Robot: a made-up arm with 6 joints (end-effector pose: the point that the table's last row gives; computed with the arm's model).
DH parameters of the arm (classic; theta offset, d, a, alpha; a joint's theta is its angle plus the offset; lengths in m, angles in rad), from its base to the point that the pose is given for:
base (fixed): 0 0.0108 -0.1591 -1.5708
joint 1: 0 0.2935 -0.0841 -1.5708
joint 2: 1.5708 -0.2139 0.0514 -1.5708
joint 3: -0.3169 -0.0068 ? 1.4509
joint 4: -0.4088 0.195 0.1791 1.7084
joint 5: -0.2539 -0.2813 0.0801 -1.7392
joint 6: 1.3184 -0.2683 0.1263 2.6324
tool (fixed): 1.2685 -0.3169 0 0
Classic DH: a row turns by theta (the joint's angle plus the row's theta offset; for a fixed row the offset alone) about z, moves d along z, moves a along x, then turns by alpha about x.
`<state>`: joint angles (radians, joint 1 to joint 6).
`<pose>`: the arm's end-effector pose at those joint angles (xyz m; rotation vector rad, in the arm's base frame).
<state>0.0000 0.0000 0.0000 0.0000 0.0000 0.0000</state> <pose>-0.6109 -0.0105 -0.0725 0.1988 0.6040 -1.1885</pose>
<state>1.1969 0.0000 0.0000 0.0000 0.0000 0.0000</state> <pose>-0.4017 -0.0105 0.4010 -0.5688 1.6318 -1.2314</pose>
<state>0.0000 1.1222 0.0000 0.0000 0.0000 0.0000</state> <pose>-0.6766 0.4930 -0.0725 0.5820 0.4821 -2.2634</pose>
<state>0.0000 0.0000 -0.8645 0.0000 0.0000 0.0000</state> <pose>-0.6109 0.3043 -0.1604 0.9258 1.0914 -0.8618</pose>
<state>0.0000 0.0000 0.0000 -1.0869 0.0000 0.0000</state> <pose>-0.1623 -0.1332 -0.1697 0.1587 0.3896 -0.1166</pose>
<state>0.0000 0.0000 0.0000 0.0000 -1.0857 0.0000</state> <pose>-0.6049 -0.0080 -0.1158 -0.3679 -0.3894 -1.4275</pose>
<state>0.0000 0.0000 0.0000 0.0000 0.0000 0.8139</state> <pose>-0.5155 0.1153 -0.0681 0.3962 0.5628 -1.9919</pose>
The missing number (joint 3, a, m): 0.0321
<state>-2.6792 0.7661 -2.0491 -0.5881 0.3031 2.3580</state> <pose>-0.4560 0.4210 -0.1175 0.6903 0.8473 0.8814</pose>
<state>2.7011 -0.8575 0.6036 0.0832 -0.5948 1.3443</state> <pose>-0.2186 -0.0568 -0.0077 -1.4450 1.3525 -1.0315</pose>
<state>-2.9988 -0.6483 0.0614 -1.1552 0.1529 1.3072</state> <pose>-0.2301 0.1519 0.1215 0.8211 -2.1464 0.1030</pose>
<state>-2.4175 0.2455 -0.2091 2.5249 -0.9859 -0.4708</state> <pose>-0.4128 0.7213 -0.1112 1.4349 1.0729 -1.4186</pose>
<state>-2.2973 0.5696 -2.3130 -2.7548 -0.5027 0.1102</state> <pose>-0.7377 0.0990 -0.1669 -0.4220 0.9786 -1.2998</pose>
